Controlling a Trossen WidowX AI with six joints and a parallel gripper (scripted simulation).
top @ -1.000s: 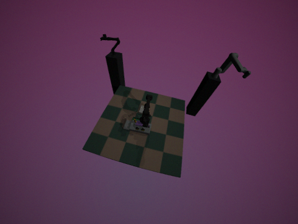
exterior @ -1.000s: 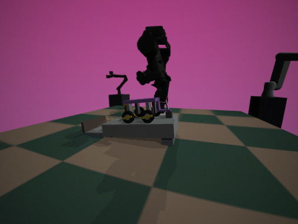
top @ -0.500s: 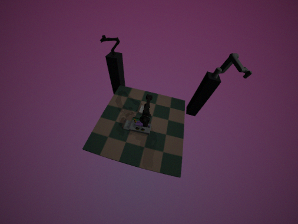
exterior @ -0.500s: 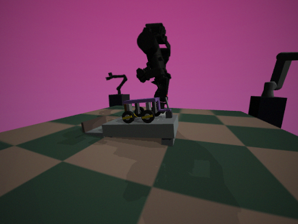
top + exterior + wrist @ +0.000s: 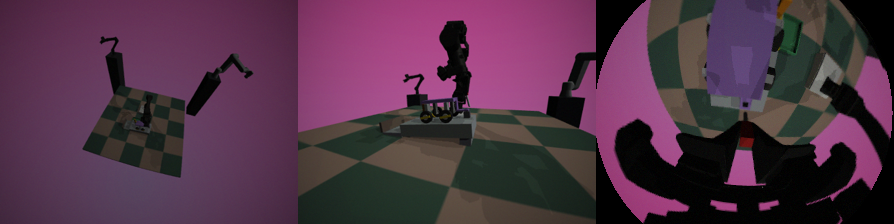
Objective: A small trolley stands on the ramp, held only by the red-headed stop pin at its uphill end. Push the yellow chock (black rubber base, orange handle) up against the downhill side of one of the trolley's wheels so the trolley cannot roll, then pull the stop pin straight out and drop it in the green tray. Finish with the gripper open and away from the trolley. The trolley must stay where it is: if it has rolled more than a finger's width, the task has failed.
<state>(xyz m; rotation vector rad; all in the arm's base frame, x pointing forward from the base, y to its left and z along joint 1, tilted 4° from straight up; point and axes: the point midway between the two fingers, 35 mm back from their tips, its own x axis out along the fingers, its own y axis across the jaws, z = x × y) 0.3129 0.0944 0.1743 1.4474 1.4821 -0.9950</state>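
Now: gripper tip 210 mm to the left of the green tray, 180 mm above it and 90 mm past it. Also, from my gripper tip: grey ramp: 120 mm below, 110 mm to the right, 30 mm ahead; then red-headed stop pin: right at my gripper tip; then trolley: 100 mm to the right, 60 mm below, 20 mm ahead.
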